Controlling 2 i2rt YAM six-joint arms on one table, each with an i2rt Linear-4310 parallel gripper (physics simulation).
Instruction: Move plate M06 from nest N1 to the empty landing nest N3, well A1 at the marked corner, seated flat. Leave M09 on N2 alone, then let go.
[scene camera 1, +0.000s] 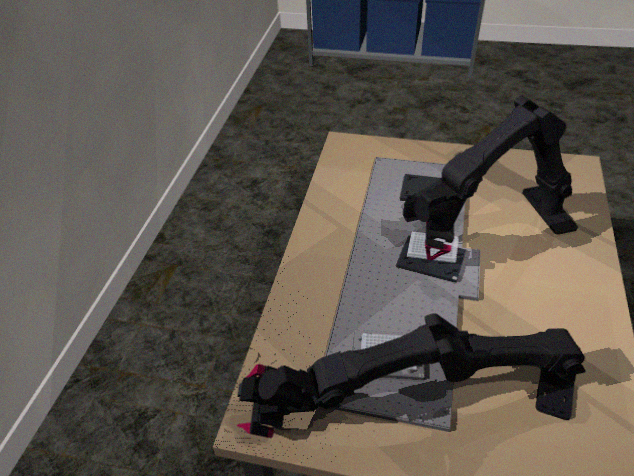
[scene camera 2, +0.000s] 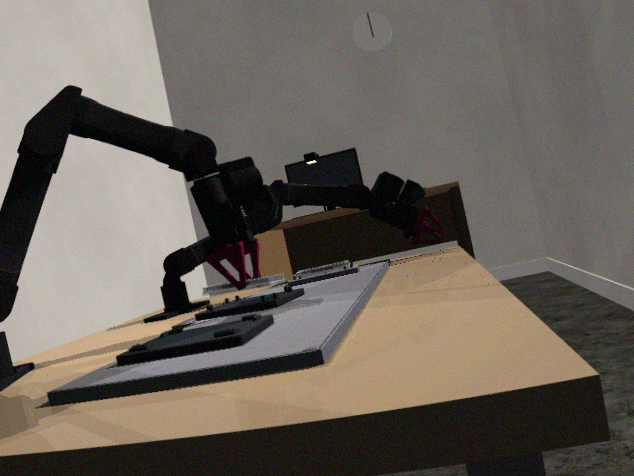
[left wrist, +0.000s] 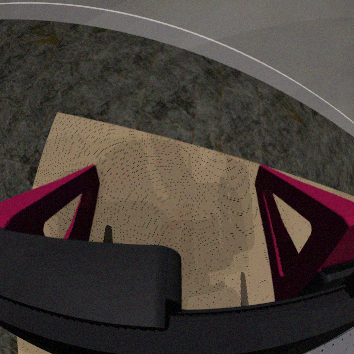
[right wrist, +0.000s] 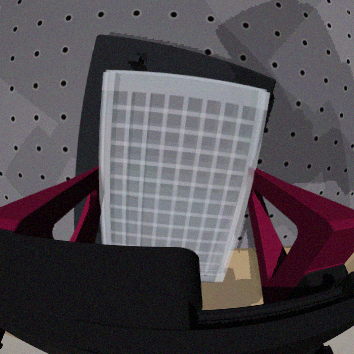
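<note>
My right gripper (scene camera 1: 438, 249) (scene camera 2: 237, 264) (right wrist: 174, 175) is shut on the long sides of white well plate M06 (scene camera 1: 419, 246) (scene camera 2: 268, 281) (right wrist: 182, 158). It holds the plate level, squarely over a dark nest (scene camera 1: 430, 270) (scene camera 2: 244, 302) (right wrist: 88, 105) on the grey perforated board (scene camera 1: 381, 283) (scene camera 2: 325, 321) (right wrist: 35, 53). I cannot tell whether the plate touches the nest. A second empty dark nest (scene camera 1: 416, 184) (scene camera 2: 197, 337) lies beyond it. Plate M09 (scene camera 1: 376, 339) (scene camera 2: 322, 270) sits partly hidden under my left arm. My left gripper (scene camera 1: 256, 401) (scene camera 2: 426, 227) (left wrist: 176, 173) is open and empty over the table's corner.
The wooden table (scene camera 1: 315, 246) (left wrist: 158, 158) ends close to my left gripper, with dark floor beyond. A rack of blue bins (scene camera 1: 393, 28) stands by the far wall. A dark monitor (scene camera 2: 325, 170) and a brown box (scene camera 2: 362, 236) stand behind the table.
</note>
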